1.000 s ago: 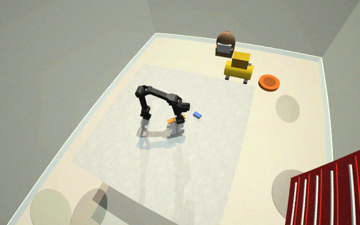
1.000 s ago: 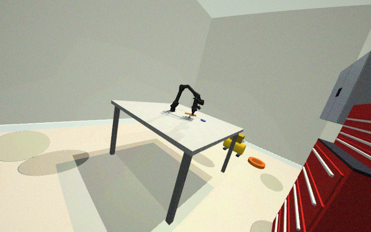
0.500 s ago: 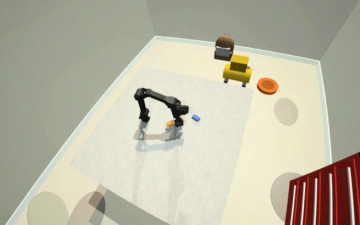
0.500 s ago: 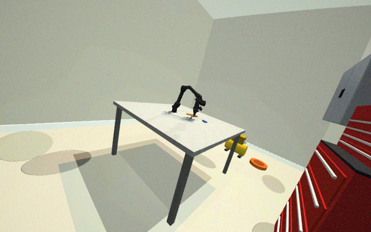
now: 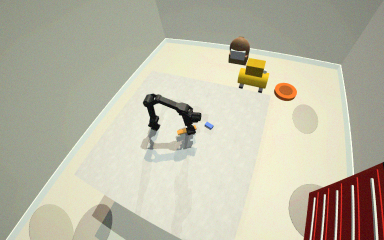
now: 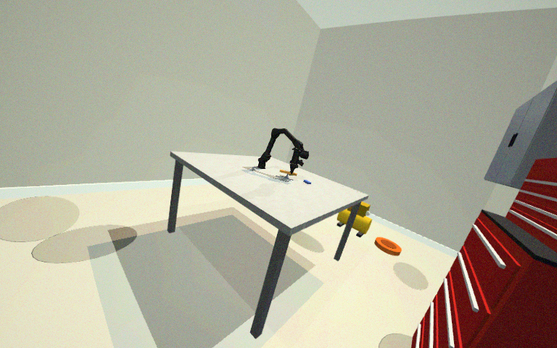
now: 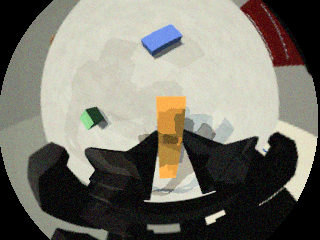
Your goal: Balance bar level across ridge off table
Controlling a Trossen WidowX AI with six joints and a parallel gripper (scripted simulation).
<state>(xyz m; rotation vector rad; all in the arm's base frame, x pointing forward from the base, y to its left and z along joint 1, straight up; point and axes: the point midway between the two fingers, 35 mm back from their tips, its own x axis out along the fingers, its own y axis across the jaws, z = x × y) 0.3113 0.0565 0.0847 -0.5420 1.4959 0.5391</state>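
Right now the orange bar is 20 mm to the right of my gripper tip and 20 mm behind it. From my gripper tip the other things lie so: small blue block: 120 mm ahead, 100 mm to the left, 40 mm below; green ridge block: 140 mm to the left, 90 mm behind, 30 mm below.
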